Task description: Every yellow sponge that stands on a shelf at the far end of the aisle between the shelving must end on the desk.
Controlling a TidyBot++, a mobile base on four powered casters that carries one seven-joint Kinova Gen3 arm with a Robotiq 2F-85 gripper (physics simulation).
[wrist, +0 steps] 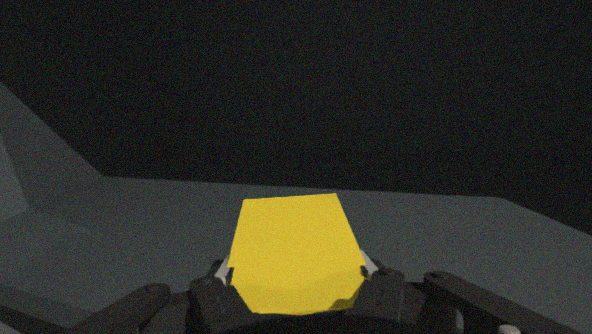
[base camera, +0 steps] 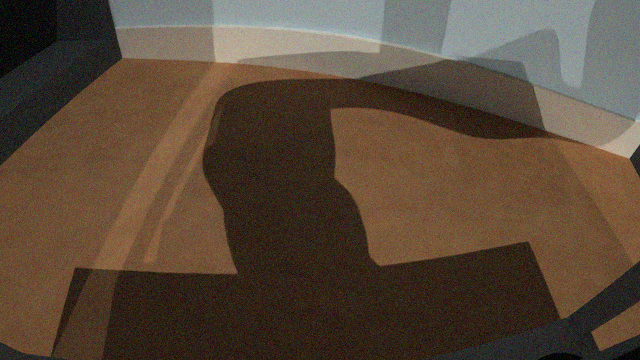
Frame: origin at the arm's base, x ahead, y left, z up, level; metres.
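Where they show: gripper, fingertip midpoint: (wrist: 295,270).
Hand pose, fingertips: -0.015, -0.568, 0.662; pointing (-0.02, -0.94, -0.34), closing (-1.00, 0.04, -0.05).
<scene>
After its pixels a point has its place, as x, y, z.
A yellow sponge (wrist: 297,240) @(-0.017, -0.566, 0.682) is held between the two fingers of my gripper (wrist: 295,270) @(-0.015, -0.567, 0.662) in the wrist view, low and near the middle. The gripper is shut on it, with a pale fingertip pad against each side. Behind the sponge lies a dark grey surface; I cannot tell from this view whether it is a shelf, a wall or the desk. The desk cannot be made out for certain in either view. No sponge shows in the base camera view.
In the base camera view a brown floor (base camera: 425,200) @(0.387, -0.179, -0.397) carries the dark shadow of the robot and its arm. A pale blue wall (base camera: 300,20) @(0.746, -0.035, -0.288) with a beige skirting stands behind it. A dark structure (base camera: 45,85) @(0.688, 0.528, -0.324) borders the left side.
</scene>
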